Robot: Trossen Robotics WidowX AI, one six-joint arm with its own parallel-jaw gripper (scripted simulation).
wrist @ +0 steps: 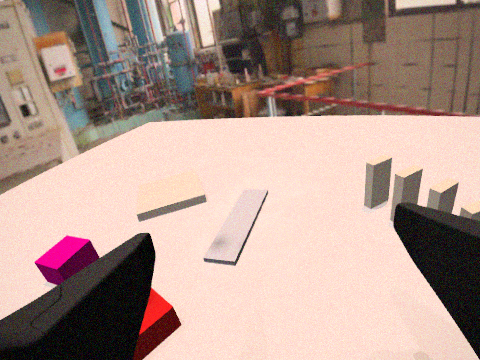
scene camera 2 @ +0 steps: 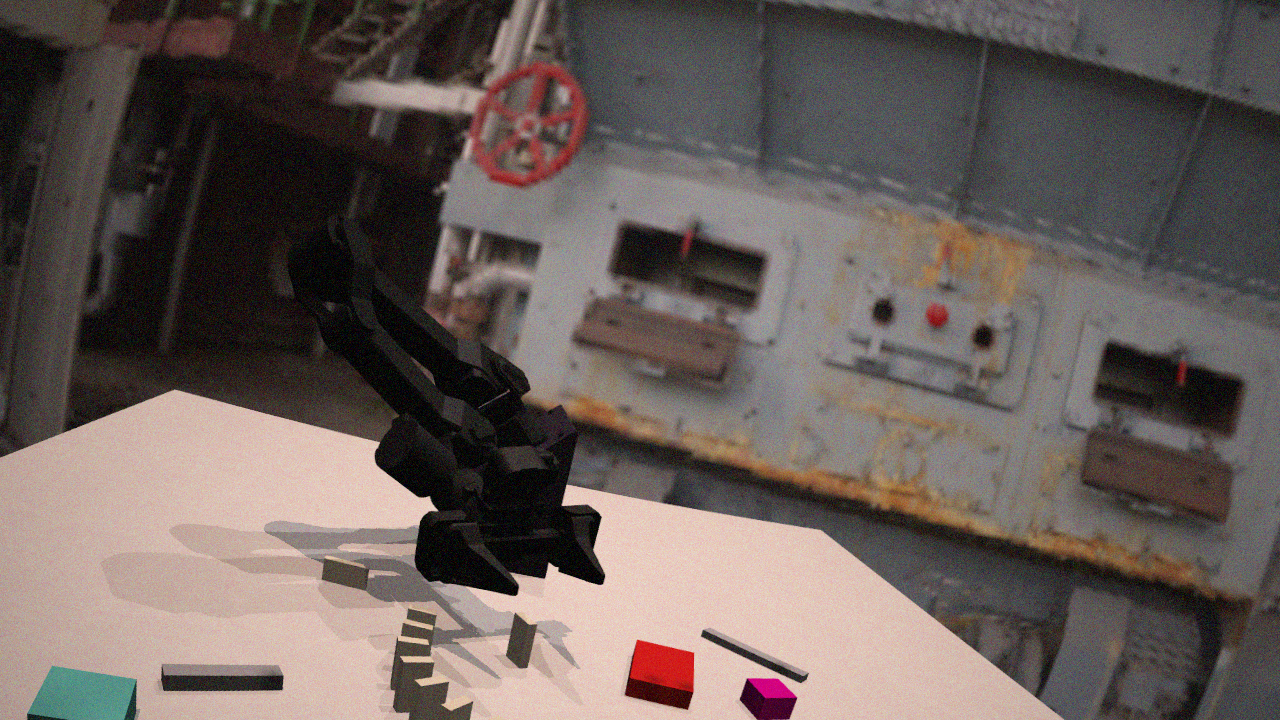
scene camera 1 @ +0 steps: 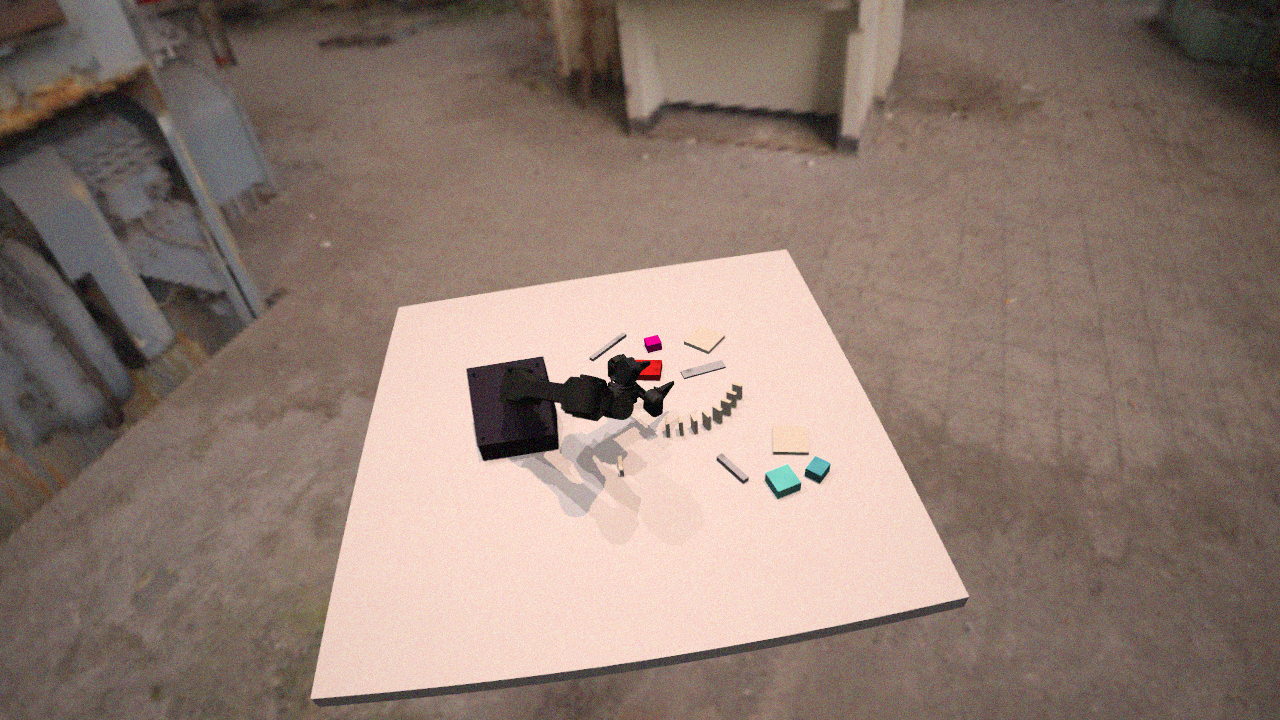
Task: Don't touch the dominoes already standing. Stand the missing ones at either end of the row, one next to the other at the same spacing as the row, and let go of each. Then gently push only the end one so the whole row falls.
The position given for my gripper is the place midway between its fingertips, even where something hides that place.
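Note:
My gripper (scene camera 2: 561,585), (wrist: 276,230), (scene camera 1: 661,372): open, holding nothing. Grey domino (scene camera 2: 521,641): out of frame in the wrist view; scene camera 1 does not show the domino, hidden by my gripper. I also see a magenta cube (wrist: 71,254), a grey bar (wrist: 229,242), a beige tile (scene camera 1: 787,440) and a beige tile (wrist: 166,195).

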